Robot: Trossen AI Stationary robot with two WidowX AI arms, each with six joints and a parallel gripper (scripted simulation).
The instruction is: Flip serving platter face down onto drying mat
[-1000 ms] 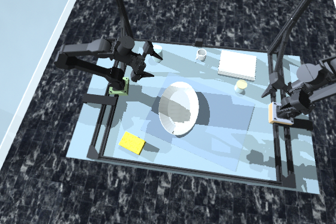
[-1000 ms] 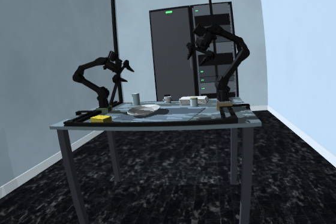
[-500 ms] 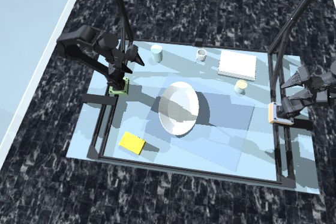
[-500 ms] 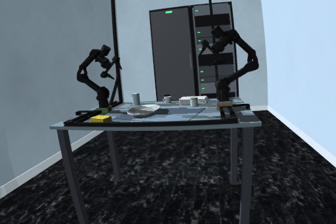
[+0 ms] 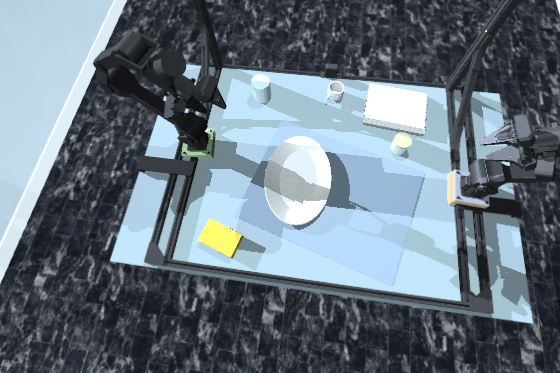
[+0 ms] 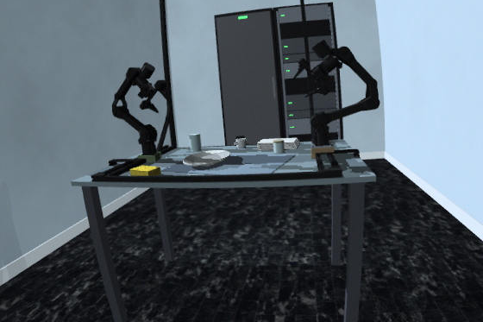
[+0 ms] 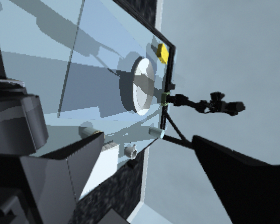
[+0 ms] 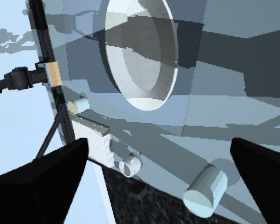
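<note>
Right now my left hand is 46 cm to the left of the white oval serving platter, 31 cm above it and 5 cm short of it. Also, from my left hand: white folded stack (31 cm below, 27 cm behind, 17 cm to the right); blue drying mat (35 cm to the right, 33 cm below, 8 cm ahead); white mug (40 cm to the right, 30 cm below, 29 cm behind).
My right gripper is now 290 mm above the white oval serving platter, 260 mm to the right of it and 60 mm short of it. From my right hand the other things lie so: white folded stack: 550 mm to the left, 280 mm below, 270 mm behind; then blue drying mat: 370 mm to the left, 310 mm below, 80 mm ahead; then white mug: 330 mm to the left, 280 mm below, 280 mm behind.
</note>
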